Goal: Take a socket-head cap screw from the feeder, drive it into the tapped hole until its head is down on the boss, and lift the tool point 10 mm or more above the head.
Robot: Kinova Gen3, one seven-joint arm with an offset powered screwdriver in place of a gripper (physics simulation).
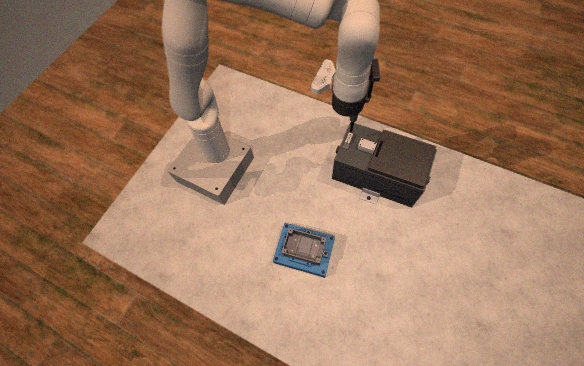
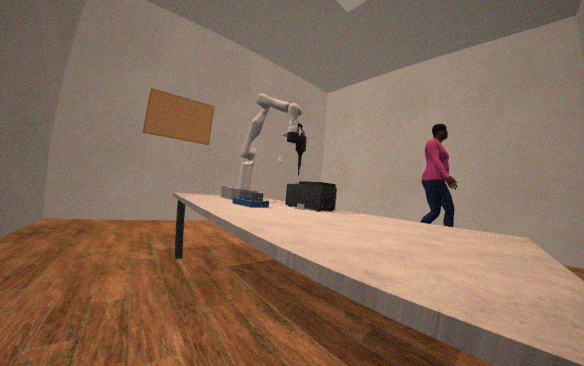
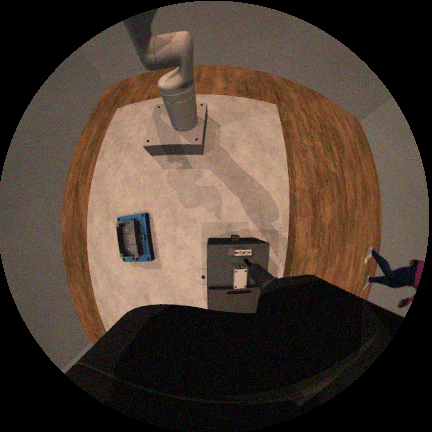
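The black screw feeder stands on the table. A small light strip with dark spots is on its top, at the end nearer the arm's base. My screwdriver points down, its tip a little above the feeder top, close to the strip. The tip is too small to tell whether it bears a screw. A grey open housing sits on a blue plate, away from the tool. Its tapped hole cannot be made out.
The arm's base block stands on the table. The feeder has a raised lid and a small bracket at its side. A person in a pink top is beyond the table.
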